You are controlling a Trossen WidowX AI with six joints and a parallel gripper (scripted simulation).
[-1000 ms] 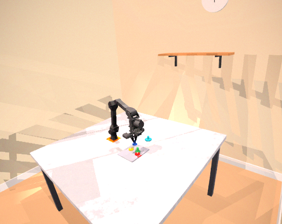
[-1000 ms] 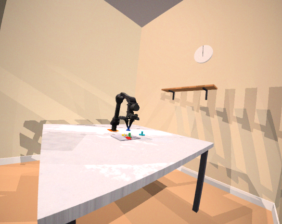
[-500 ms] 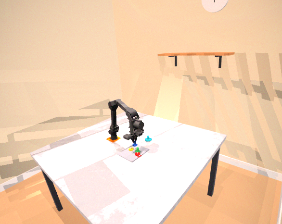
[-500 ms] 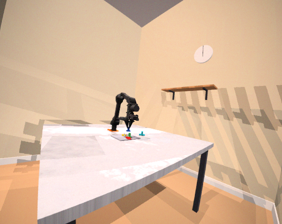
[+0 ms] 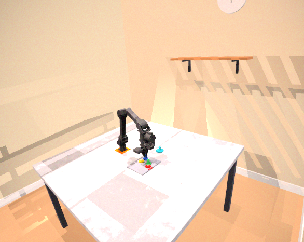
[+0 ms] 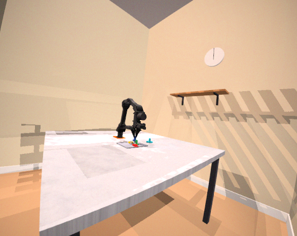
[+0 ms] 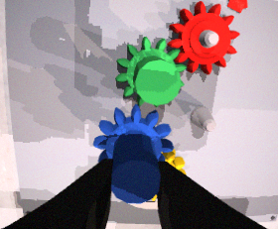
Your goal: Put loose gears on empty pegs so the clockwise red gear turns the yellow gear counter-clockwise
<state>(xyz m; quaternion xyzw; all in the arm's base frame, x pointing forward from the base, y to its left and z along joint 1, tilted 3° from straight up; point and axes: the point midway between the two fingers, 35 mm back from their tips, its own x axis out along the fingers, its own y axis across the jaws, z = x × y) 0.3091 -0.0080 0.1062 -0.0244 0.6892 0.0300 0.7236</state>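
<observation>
The green gear lies 40 mm ahead of my gripper tip, 10 mm to the right of it and 40 mm below it. From my gripper tip the other things lie so: yellow gear (30 mm behind, 20 mm to the right, 40 mm below); small blue gear (10 mm below); red gear (60 mm ahead, 30 mm to the right, 50 mm below).
</observation>
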